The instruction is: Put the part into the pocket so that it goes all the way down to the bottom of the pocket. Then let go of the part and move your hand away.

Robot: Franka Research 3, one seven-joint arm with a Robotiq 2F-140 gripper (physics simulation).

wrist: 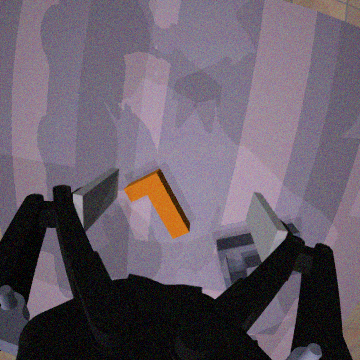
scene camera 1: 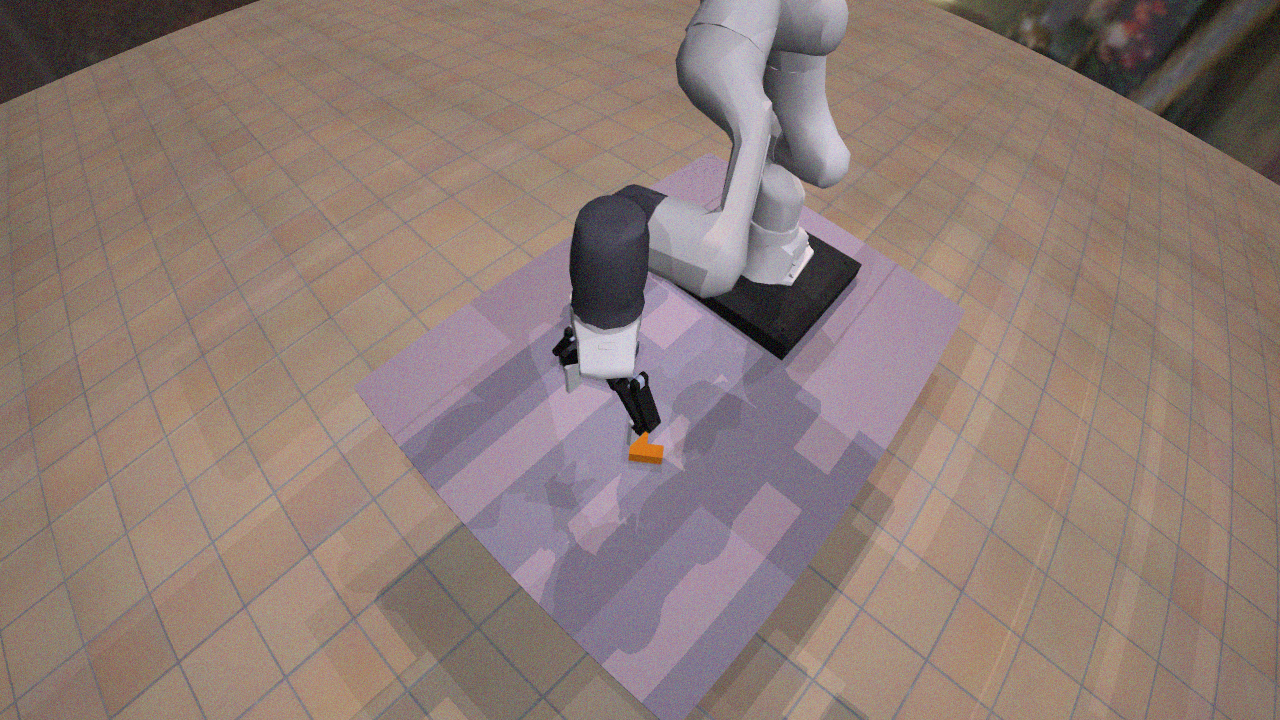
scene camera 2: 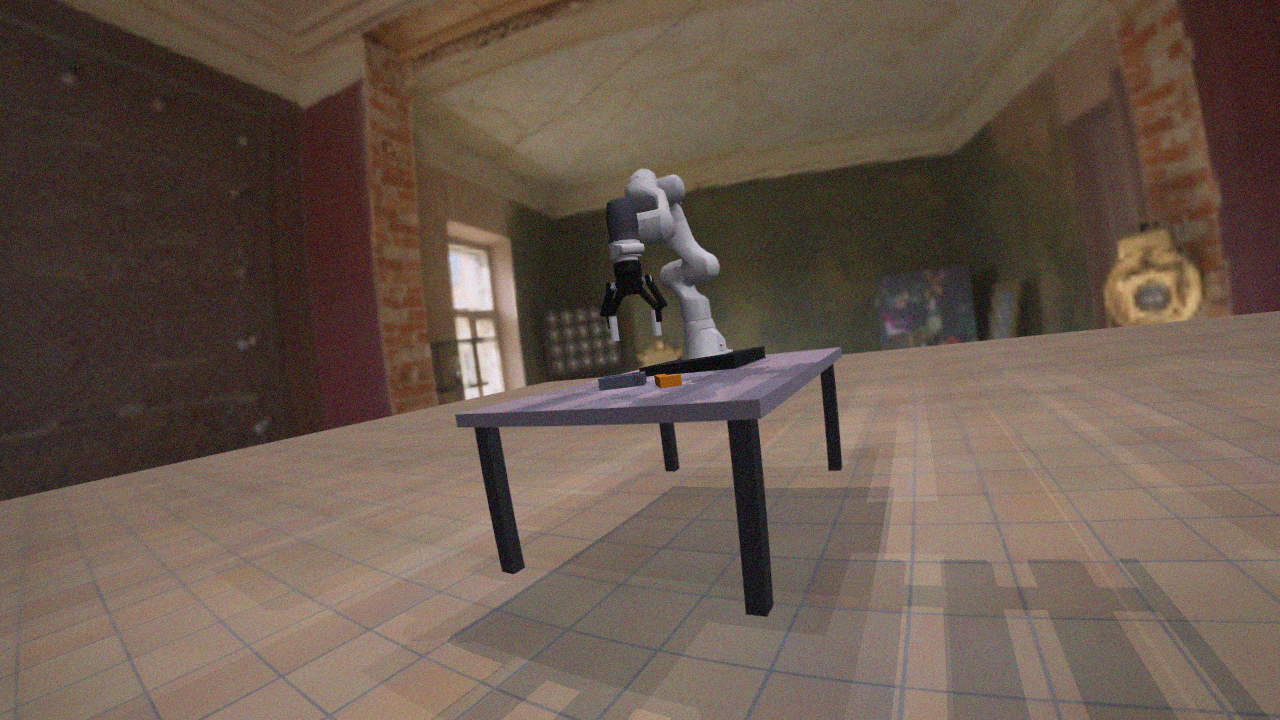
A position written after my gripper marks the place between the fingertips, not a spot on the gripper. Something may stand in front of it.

Observation:
My gripper (scene camera 1: 603, 412) is open, with nothing in its grasp. Also in view: an orange L-shaped part (scene camera 1: 640, 451).
The orange L-shaped part shows as well in the wrist view (wrist: 154, 184). My gripper also shows in the wrist view (wrist: 182, 194) and in scene camera 2 (scene camera 2: 636, 338).

